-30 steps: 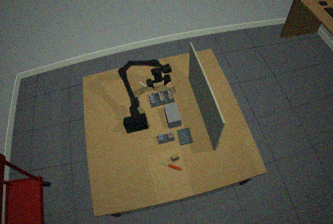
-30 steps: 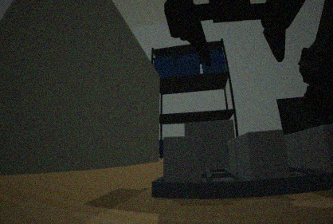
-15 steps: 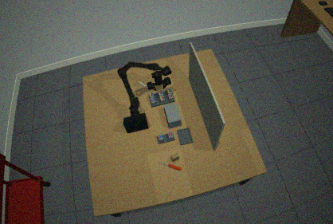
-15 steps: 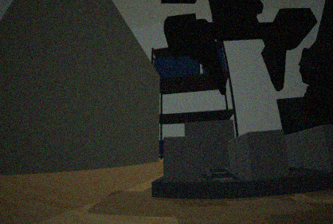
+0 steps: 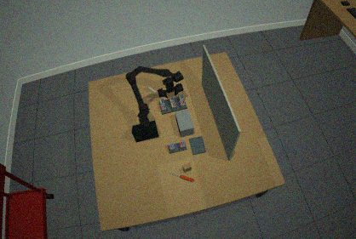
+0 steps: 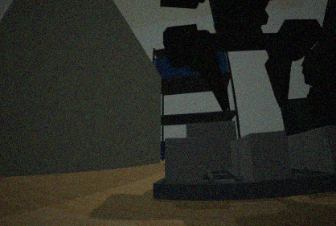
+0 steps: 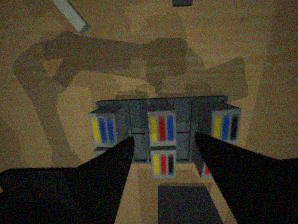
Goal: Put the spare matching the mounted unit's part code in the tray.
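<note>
Now: gripper tip 30 mm to the left of the dark rack and 70 mm above it. From my gripper tip the other things lie so: tall grey panel (260 mm ahead, 260 mm to the right, 140 mm above); grey mounted unit (30 mm ahead, 230 mm to the right, 30 mm below); white strip (120 mm behind, 170 mm to the left, 80 mm below).
</note>
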